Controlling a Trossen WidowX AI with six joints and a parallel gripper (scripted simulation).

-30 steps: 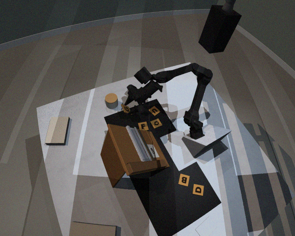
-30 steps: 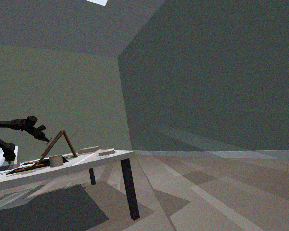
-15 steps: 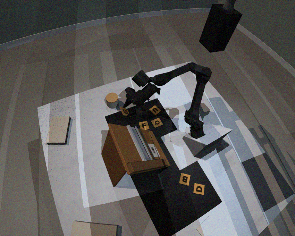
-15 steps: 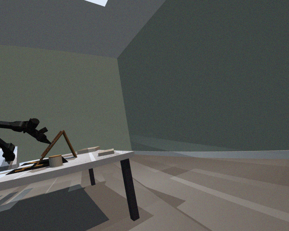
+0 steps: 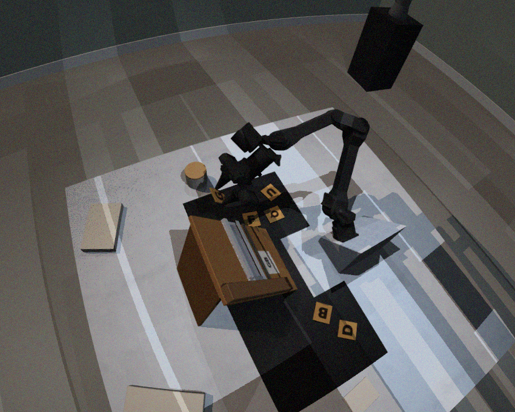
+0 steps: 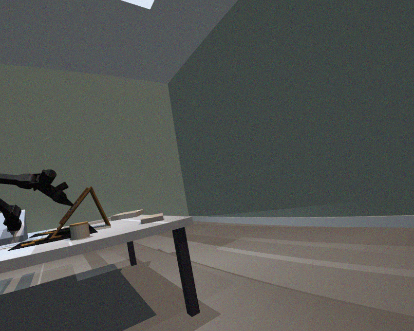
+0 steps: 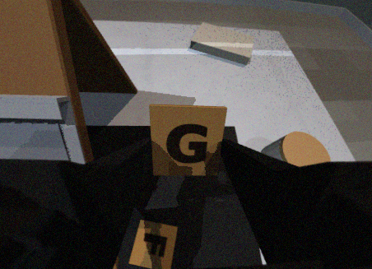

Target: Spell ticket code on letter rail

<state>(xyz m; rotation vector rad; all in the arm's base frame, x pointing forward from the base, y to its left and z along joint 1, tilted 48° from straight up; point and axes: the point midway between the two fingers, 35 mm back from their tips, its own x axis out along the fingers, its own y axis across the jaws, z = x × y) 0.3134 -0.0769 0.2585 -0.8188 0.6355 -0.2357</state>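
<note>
The white ticket is 80 mm behind my gripper tip, 220 mm to the left of it and 80 mm below it. Also, from my gripper tip: short cylinder: 30 mm ahead, 200 mm to the right, 130 mm below; g tile: right at my gripper tip; f tile: 110 mm behind, 30 mm to the left, 150 mm below.
</note>
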